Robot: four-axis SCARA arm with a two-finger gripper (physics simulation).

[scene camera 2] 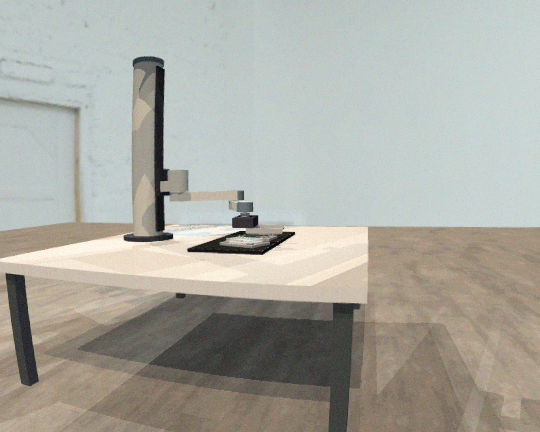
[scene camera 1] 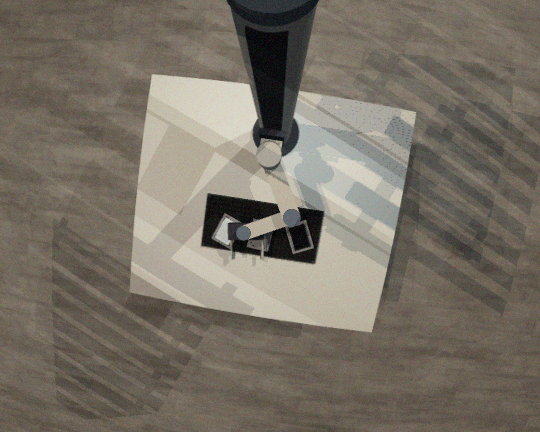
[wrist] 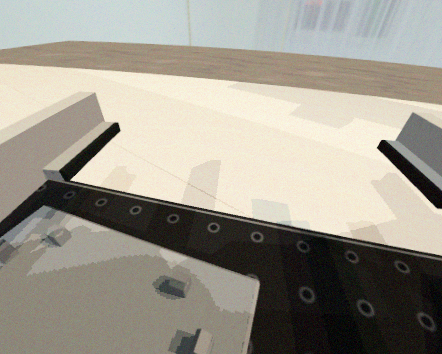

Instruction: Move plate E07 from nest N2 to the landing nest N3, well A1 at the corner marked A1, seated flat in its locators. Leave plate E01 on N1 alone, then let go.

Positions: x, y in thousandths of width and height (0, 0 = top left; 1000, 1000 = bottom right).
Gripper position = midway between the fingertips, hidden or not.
Note:
My gripper (wrist: 562, 338) carries nothing. Further things: a deck (wrist: 705, 812).

